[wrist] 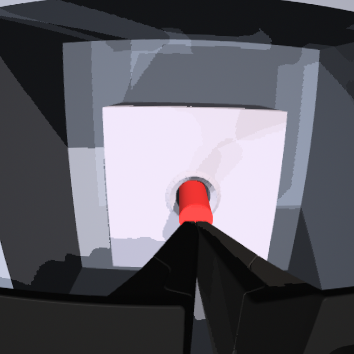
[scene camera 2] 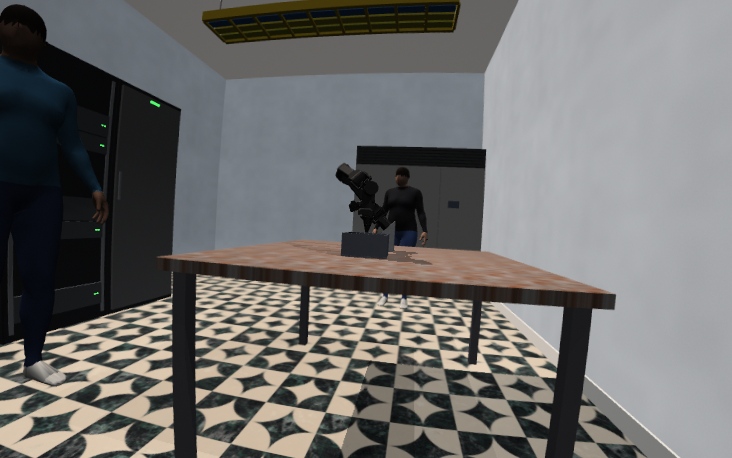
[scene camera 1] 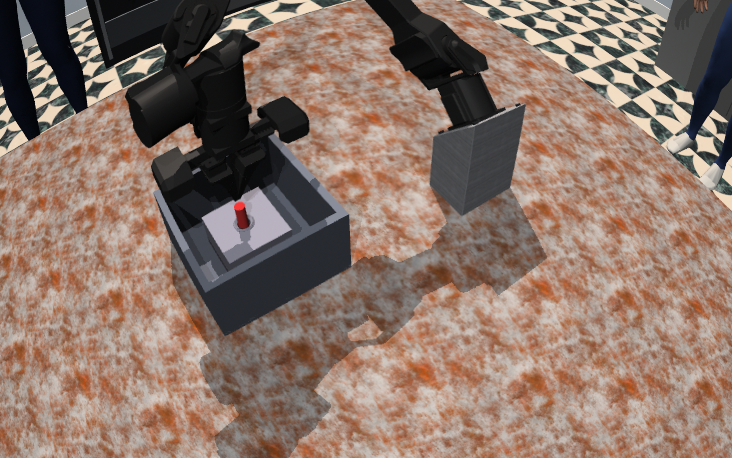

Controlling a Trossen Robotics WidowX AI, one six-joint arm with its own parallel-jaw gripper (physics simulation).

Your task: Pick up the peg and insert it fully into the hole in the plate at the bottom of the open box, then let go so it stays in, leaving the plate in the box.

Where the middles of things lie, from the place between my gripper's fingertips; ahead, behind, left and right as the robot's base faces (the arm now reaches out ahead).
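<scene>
Dark grey box (scene camera 2: 354, 244): my hand 5 cm above it. Red peg (wrist: 193, 203): 5 cm below my hand.
</scene>
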